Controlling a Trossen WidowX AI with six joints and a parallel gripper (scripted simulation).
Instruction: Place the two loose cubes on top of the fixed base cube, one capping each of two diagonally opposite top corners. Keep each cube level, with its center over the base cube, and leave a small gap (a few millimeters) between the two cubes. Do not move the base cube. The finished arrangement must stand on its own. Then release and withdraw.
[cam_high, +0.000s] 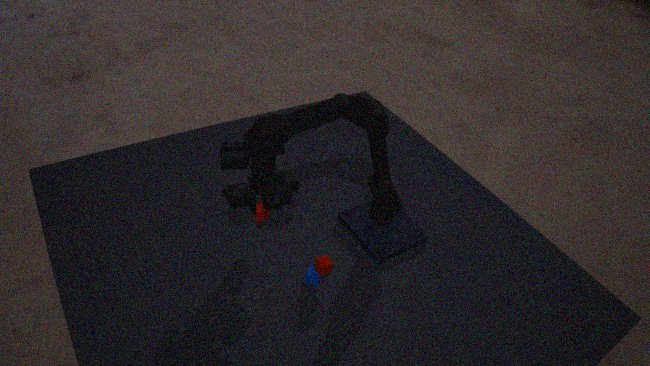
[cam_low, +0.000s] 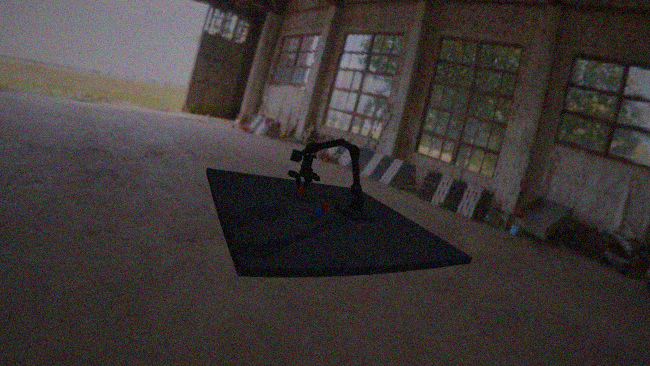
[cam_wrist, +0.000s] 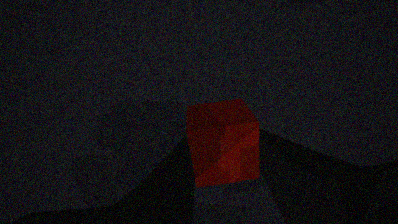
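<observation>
My gripper tip is 19 cm to the right of the red cube, 10 cm past it and 2 cm above it. From my gripper tip the other things lie so: blue cube (20 cm to the left, 8 cm behind, 6 cm below).
</observation>
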